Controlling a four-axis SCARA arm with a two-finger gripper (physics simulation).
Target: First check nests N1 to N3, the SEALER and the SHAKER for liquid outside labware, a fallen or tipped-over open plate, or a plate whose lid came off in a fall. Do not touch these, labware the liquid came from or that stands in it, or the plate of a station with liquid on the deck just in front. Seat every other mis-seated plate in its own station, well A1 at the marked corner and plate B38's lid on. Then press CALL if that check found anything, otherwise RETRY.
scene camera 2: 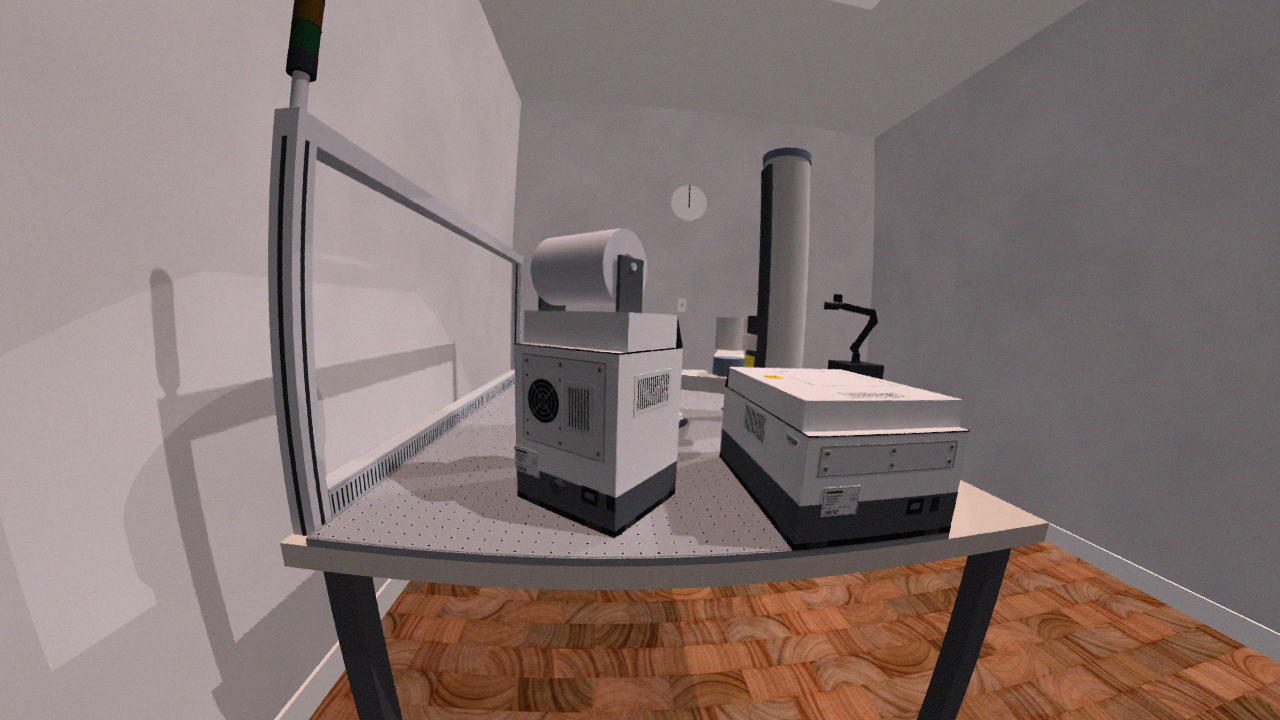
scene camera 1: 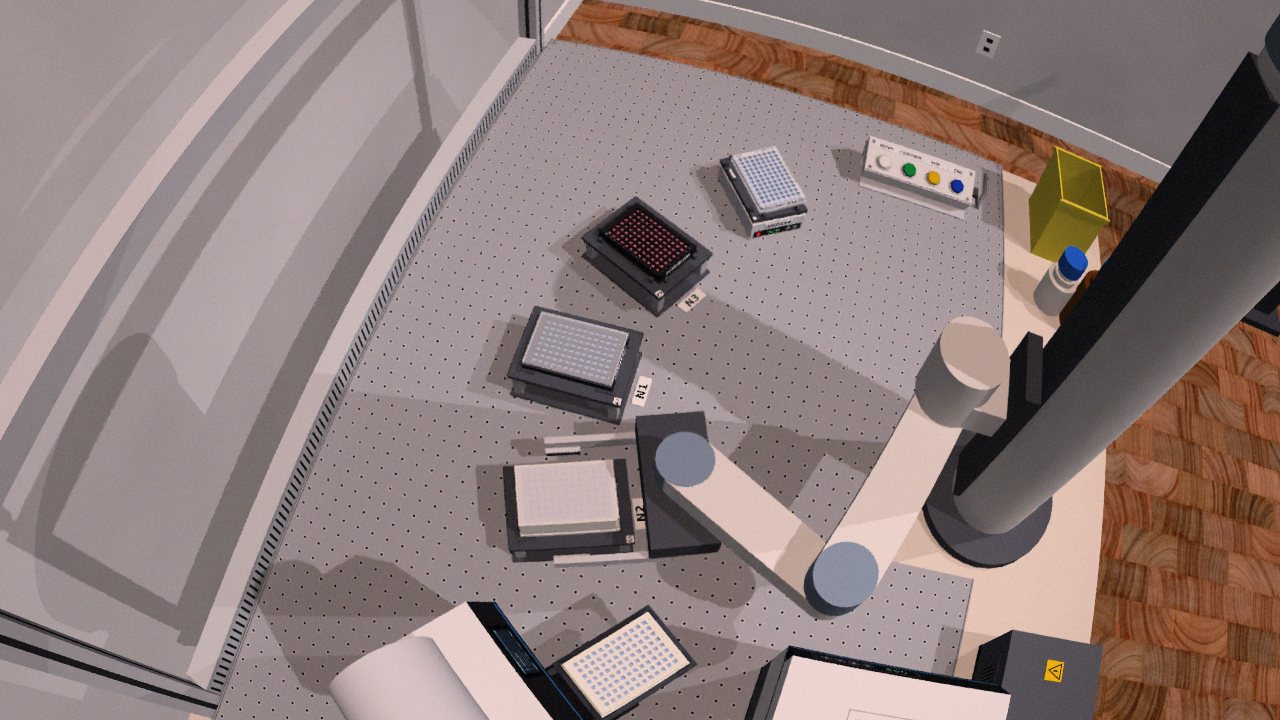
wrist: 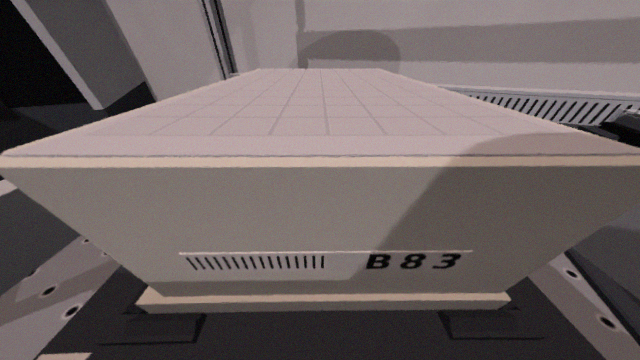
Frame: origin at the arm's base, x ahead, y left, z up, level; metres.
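Where they show: gripper, fingertip midpoint: (scene camera 1: 548, 502); arm's base, origin of the base link: (scene camera 1: 987, 494).
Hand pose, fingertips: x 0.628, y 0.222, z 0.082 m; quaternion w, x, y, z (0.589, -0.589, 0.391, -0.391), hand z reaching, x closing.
Note:
Each offset is from my fingertips to the centre of the thing. "*": to the spot under its first point.
My gripper (scene camera 1: 551, 502) is open, its fingers along both sides of nest N2 {0.021 m back, 0.009 m right, 0.039 m down} (scene camera 1: 572, 543); nothing is held. A tall pale plate marked B83 {0.021 m back, 0.010 m right, 0.009 m up} (scene camera 1: 566, 495) (wrist: 320, 215) stands upright on N2, its front face close in the wrist view. A grey plate {0.040 m ahead, 0.224 m right, 0.003 m up} (scene camera 1: 575, 347) lies on N1 {0.040 m ahead, 0.224 m right, 0.038 m down} (scene camera 1: 572, 394). A black plate with red wells {0.003 m ahead, 0.444 m right, 0.009 m down} (scene camera 1: 647, 238) lies on N3 {* 0.022 m ahead, 0.402 m right, 0.064 m down} (scene camera 1: 626, 279). A white plate with blue wells {0.147 m back, 0.638 m right, 0.003 m down} (scene camera 1: 768, 179) lies on the SHAKER {* 0.179 m back, 0.573 m right, 0.036 m down} (scene camera 1: 776, 223). A cream plate {0.159 m back, 0.189 m left, 0.038 m up} (scene camera 1: 623, 663) lies on the tray at the SEALER {0.048 m back, 0.334 m left, 0.158 m up} (scene camera 1: 528, 685) (scene camera 2: 590, 402). No liquid shows around them; fine seating is too small to tell.
A button panel {0.420 m back, 0.801 m right, 0.028 m down} (scene camera 1: 919, 174) with white, green, yellow and blue buttons stands at the far right. A white machine {0.478 m back, 0.328 m left, 0.041 m up} (scene camera 1: 886, 694) (scene camera 2: 841, 402) stands near the SEALER. A yellow bin {0.748 m back, 0.759 m right, 0.004 m up} (scene camera 1: 1065, 214) and a blue-capped bottle {0.733 m back, 0.652 m right, 0.043 m down} (scene camera 1: 1056, 291) stand beside the arm column (scene camera 1: 1136, 331) (scene camera 2: 787, 259).

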